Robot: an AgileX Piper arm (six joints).
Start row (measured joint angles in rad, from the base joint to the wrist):
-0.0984 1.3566 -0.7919 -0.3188 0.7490 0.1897
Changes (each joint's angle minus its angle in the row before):
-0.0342 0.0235 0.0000 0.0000 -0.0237 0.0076
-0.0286 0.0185 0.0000 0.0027 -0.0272 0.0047
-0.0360 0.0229 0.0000 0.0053 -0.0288 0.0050
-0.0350 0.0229 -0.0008 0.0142 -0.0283 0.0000
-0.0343 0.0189 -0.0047 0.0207 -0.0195 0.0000
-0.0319 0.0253 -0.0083 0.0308 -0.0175 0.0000
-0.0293 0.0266 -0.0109 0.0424 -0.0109 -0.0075
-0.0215 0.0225 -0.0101 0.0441 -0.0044 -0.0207
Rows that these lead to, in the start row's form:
-0.1326 1.3801 -0.7919 -0.3188 0.7253 0.1973
-0.1612 1.3986 -0.7919 -0.3161 0.6981 0.2020
-0.1972 1.4215 -0.7919 -0.3108 0.6693 0.2070
-0.2322 1.4444 -0.7927 -0.2966 0.6410 0.2070
-0.2665 1.4633 -0.7974 -0.2759 0.6215 0.2070
-0.2984 1.4886 -0.8057 -0.2451 0.6040 0.2070
-0.3277 1.5152 -0.8166 -0.2027 0.5931 0.1995
-0.3492 1.5377 -0.8267 -0.1586 0.5887 0.1788

